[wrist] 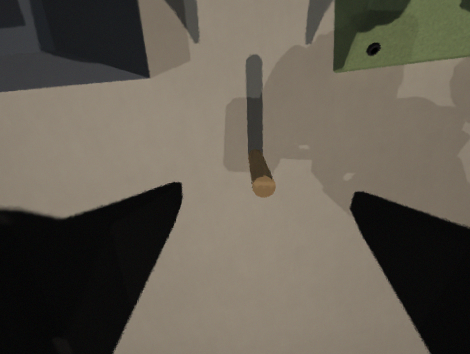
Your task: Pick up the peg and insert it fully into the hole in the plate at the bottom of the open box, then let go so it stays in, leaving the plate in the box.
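Frame: origin at the arm's base, x ahead, y left, z up, level; centimetres.
Seen in the pictures: gripper, fingertip midpoint: (266,195).
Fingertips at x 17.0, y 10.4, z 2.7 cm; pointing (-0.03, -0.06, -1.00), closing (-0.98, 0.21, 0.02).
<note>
Pixels of each thing's top centre, then the offset from my fingertips to it. "*": a spot on its surface instead. Level surfaces: height alone.
- light brown wooden peg at its top centre: (264,186) dy +0.2, dx +0.0, dz -1.7 cm
- dark open box at a spot on its surface: (95,35) * dy -9.7, dx +7.9, dz -3.1 cm
- beige table at its surface level: dz -9.7 cm
The light brown wooden peg (261,172) stands on end on the table near the middle of the wrist view, its round top facing the camera. My gripper (266,195) is wide open and empty; its black fingertips stand well apart to the left and right of the peg, touching neither side. A dark open box (95,35) shows in part at the upper left. A green open box (425,42) shows in part at the upper right, with a small black round hole (373,49) in its green surface. I cannot tell which box holds the plate.
The beige table (240,270) lies below the fingers and between the two boxes. The peg's dark shadow runs up the view from its foot, and broad shadows cover the table at the right. The boxes' walls rise at the upper left and upper right edges of the view.
</note>
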